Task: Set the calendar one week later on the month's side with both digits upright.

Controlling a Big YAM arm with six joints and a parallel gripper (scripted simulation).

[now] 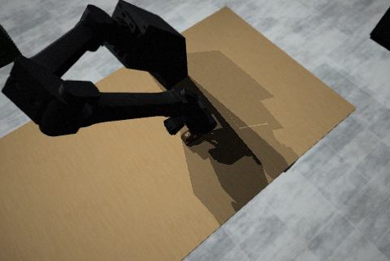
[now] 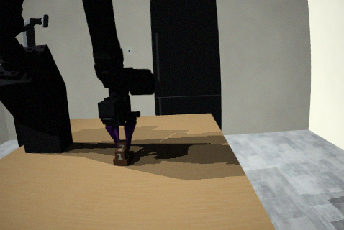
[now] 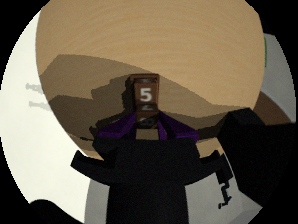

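The brown tray lies 2 cm to the right of my hand and 3 cm below it.
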